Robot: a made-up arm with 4 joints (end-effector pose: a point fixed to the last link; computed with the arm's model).
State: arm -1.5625 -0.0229 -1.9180 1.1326
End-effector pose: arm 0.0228 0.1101 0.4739 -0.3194 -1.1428 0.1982
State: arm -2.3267 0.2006 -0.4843 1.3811
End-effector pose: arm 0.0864 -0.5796 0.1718 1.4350 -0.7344 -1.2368
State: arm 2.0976 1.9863 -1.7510 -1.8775
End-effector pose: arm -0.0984 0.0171 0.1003 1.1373 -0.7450 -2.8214
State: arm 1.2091 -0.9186 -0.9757 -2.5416
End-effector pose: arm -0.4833 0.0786 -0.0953 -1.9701 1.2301 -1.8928
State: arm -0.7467 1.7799 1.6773 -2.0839
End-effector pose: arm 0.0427 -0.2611 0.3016 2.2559 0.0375 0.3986
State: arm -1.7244 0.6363 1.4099 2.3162
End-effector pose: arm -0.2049 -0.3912 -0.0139 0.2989 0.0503 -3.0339
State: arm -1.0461 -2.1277 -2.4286 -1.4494
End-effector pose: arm -0.2446 -0.0376 0.1991 -0.2856 -0.8368 -0.6604
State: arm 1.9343 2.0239 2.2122 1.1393
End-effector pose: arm -0.3948 0.1842 0.1078 0.8635 -2.7826 0.9314
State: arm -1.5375 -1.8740 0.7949 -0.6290
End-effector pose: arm -0.5959 -0.2800 0.2155 0.7531 -0.5433 2.3284
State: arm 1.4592 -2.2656 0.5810 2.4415
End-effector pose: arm -0.3399 0.4647 0.2477 0.8055 -0.2016 0.6974
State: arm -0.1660 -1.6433 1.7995 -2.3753
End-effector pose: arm -0.3455 -0.0987 0.3937 0.6545 -1.4219 -1.8433
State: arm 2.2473 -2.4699 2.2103 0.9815
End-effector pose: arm -0.2971 -0.0334 -0.2509 -0.6322 1.1473 -1.1537
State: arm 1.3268 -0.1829 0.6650 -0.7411
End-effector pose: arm -0.0193 0.3499 -0.3050 -0.6731 0.8688 -0.1493
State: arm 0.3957 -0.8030 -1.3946 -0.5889
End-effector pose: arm -0.1625 0.3192 -0.1065 -1.8203 -0.0279 0.2773
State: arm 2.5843 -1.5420 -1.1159 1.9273
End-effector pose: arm -0.7392 -0.0171 -0.1082 0.0849 1.1551 2.3205
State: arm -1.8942 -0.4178 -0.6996 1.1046
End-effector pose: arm -0.1954 -0.4261 0.5294 1.1618 -1.3870 -0.5622
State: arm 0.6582 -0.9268 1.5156 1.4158
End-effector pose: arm -0.0171 0.3062 0.2867 0.8720 -0.4768 -0.1749
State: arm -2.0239 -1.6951 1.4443 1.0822
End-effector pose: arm -0.1705 -0.4564 0.1026 -2.5954 0.3579 -0.7800
